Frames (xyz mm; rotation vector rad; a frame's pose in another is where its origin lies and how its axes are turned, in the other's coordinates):
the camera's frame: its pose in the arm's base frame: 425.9 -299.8 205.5 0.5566 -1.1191 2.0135
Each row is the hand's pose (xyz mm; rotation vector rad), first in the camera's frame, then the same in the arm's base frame.
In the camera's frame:
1: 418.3 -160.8 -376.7 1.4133 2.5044 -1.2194
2: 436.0 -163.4 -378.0 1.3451 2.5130 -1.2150
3: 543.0 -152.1 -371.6 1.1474 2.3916 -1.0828
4: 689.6 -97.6 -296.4 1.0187 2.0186 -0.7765
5: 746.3 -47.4 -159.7 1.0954 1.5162 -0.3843
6: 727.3 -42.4 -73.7 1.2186 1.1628 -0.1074
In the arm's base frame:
1: 286.6 243.2 374.1 -0.6781 1.7394 0.5476
2: 277.6 252.3 386.7 -0.6991 1.6913 0.5517
3: 202.3 286.1 456.0 -0.7071 1.4809 0.7376
4: 69.4 262.8 565.2 -0.5881 1.1733 1.1876
5: -3.3 152.3 648.4 -0.3257 0.9446 1.7650
6: 5.7 69.6 677.9 -0.0932 0.8570 2.1632

